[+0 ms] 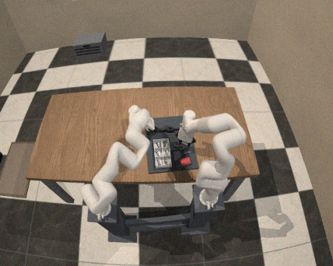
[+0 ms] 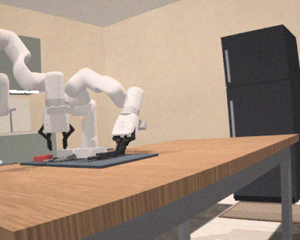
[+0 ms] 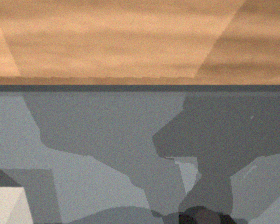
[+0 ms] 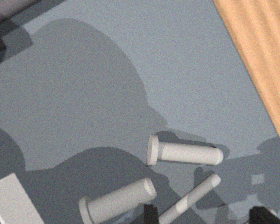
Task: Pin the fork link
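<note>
Now: the eye plate 6 cm to the right of my left hand and 2 cm below it. The rest, counted from my left hand: dark mat: 10 cm to the right, 10 cm behind, 3 cm below; then fork link: 12 cm to the right, 2 cm below; then white parts box: 20 cm behind, 3 cm to the right, 2 cm below.
</note>
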